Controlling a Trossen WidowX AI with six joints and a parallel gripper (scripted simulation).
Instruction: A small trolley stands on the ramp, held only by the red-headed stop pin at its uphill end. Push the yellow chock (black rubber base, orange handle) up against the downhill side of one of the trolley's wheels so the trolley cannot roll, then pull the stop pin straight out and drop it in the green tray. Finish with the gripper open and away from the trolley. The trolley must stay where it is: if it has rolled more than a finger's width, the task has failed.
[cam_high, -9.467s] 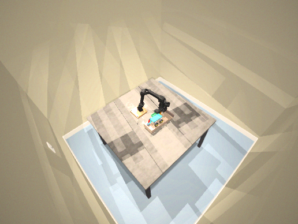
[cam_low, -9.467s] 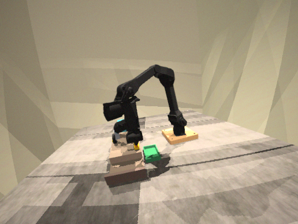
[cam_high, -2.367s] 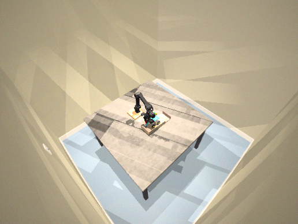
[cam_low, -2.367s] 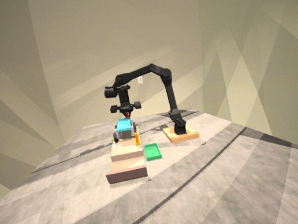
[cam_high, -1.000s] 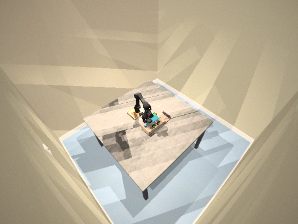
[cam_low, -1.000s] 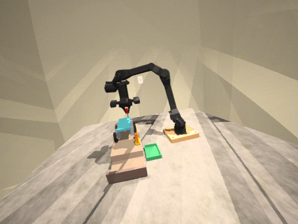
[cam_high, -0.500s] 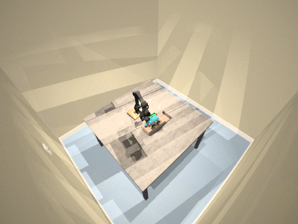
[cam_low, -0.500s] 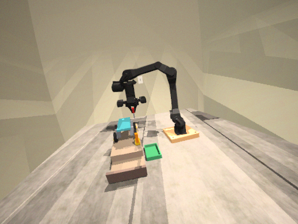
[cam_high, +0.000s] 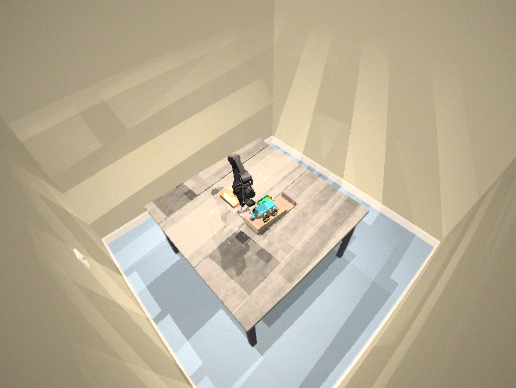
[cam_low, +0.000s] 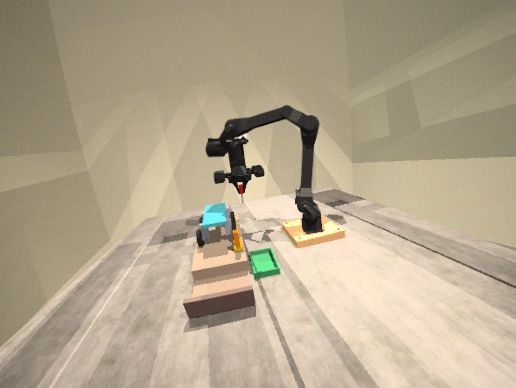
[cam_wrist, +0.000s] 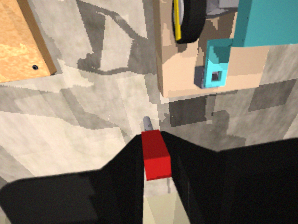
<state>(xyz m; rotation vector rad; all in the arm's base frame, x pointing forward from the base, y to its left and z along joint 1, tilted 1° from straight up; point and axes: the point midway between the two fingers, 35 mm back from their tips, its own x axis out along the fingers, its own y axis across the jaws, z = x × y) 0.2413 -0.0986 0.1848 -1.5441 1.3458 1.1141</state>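
The green tray is 50 mm behind my gripper tip, 240 mm to the left of it and 180 mm below it. From my gripper tip the other things lie so: tan ramp (90 mm ahead, 150 mm to the left, 130 mm below); then red-headed stop pin (right at my gripper tip); then trolley (90 mm ahead, 140 mm to the left, 60 mm below).
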